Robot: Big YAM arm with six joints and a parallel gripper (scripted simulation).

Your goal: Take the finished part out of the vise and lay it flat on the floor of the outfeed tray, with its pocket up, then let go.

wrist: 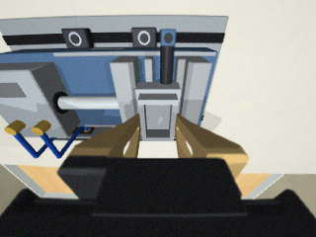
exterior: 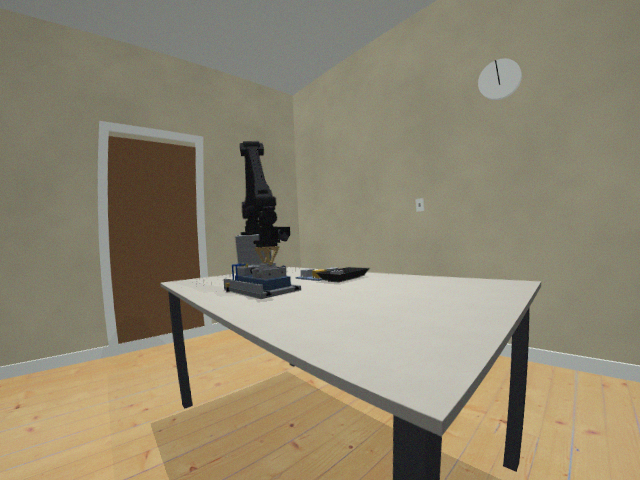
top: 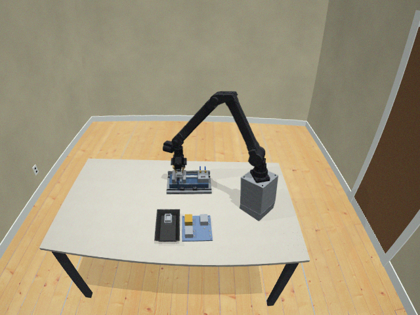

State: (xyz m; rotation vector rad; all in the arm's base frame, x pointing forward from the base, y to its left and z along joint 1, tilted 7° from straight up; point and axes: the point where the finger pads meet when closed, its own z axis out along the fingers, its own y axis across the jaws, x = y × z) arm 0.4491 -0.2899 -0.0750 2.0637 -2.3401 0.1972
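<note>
The blue vise is 60 mm behind my hand, 10 mm to the left of it and 80 mm below it. The rest, counted from my hand: yellow block 10 mm behind, 350 mm to the left, 90 mm below; blue plate 50 mm behind, 400 mm to the left, 110 mm below.
</note>
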